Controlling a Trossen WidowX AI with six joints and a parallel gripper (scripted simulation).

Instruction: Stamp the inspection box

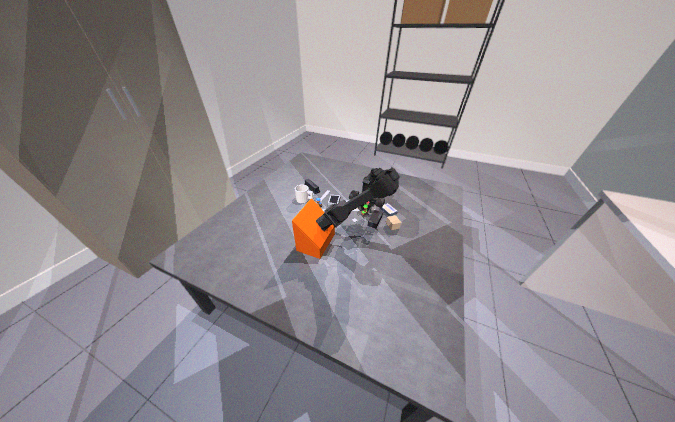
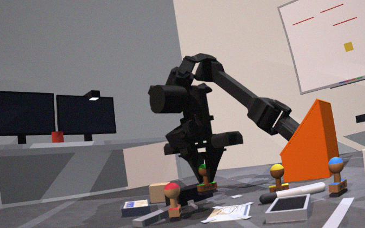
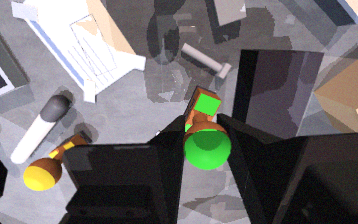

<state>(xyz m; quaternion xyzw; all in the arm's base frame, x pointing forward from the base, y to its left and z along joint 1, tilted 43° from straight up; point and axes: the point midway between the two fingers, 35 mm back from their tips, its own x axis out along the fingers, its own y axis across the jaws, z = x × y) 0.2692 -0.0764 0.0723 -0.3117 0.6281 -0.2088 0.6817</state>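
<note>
Now: gripper tip 23 cm to the right of the ink pad, 4 cm short of it and 4 cm above it. From my gripper tip the other things lie so: black block 7 cm to the right, 3 cm below; green-topped pass stamp right at my gripper tip; red-topped stamp 12 cm ahead, 4 cm to the left, 3 cm below.
</note>
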